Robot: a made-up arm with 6 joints.
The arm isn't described. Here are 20 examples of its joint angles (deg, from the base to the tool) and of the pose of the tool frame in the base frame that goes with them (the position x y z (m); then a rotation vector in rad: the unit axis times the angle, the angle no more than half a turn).
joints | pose
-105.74 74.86 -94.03 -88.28 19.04 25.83 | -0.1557 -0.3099 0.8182 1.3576 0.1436 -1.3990
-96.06 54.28 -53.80 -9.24 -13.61 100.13 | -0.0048 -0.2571 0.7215 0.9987 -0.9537 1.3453
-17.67 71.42 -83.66 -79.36 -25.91 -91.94 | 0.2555 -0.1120 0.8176 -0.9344 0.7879 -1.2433
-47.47 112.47 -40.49 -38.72 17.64 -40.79 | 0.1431 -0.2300 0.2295 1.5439 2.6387 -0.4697
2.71 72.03 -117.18 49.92 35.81 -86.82 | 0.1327 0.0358 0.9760 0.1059 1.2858 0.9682
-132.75 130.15 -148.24 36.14 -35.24 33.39 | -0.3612 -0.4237 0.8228 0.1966 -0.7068 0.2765
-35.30 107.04 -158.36 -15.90 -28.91 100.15 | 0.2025 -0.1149 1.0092 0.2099 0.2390 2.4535
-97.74 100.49 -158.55 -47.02 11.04 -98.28 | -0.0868 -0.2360 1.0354 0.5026 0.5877 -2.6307
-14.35 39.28 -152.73 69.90 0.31 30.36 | -0.5319 0.1428 0.8915 -0.7234 0.2955 2.9486
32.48 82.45 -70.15 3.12 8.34 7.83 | 0.2769 0.2333 0.6196 1.2633 1.8945 1.4603
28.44 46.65 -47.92 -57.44 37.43 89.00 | 0.1775 0.0893 0.6298 1.8730 1.0617 1.3463
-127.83 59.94 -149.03 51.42 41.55 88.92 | 0.1712 0.1483 1.0561 0.7135 -0.3530 1.7171
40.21 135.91 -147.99 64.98 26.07 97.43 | 0.4126 0.3905 0.7627 -1.4376 0.0239 -0.6744
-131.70 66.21 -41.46 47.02 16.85 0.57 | -0.1810 -0.2830 0.5501 1.6797 -1.3818 0.3386
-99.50 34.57 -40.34 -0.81 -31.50 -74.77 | -0.0478 -0.1716 0.6803 0.8298 0.4435 -1.4156
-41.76 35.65 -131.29 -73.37 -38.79 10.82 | -0.2586 0.2172 0.9593 -0.6620 0.0485 -0.2992
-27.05 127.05 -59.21 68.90 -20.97 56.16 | 0.3914 -0.2319 0.2594 2.3240 -1.4859 0.9632
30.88 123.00 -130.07 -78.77 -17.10 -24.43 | 0.4767 0.2640 0.6924 -0.6412 1.1286 0.4088
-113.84 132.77 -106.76 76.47 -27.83 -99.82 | -0.2847 -0.5696 0.4594 1.9597 -0.3825 -1.0177
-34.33 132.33 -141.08 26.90 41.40 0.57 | 0.4968 -0.2914 0.6695 2.0756 0.9045 1.1079
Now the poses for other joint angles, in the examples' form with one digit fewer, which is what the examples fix.
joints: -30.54 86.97 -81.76 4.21 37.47 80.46
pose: 0.364 -0.187 0.676 2.640 -0.481 1.293
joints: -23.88 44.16 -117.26 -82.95 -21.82 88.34
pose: -0.137 0.067 0.984 0.016 0.489 1.249
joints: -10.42 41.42 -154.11 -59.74 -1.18 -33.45
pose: -0.455 0.040 0.948 0.036 -0.503 -0.215
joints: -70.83 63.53 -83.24 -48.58 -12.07 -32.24
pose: 0.054 -0.259 0.824 0.631 0.850 -0.934
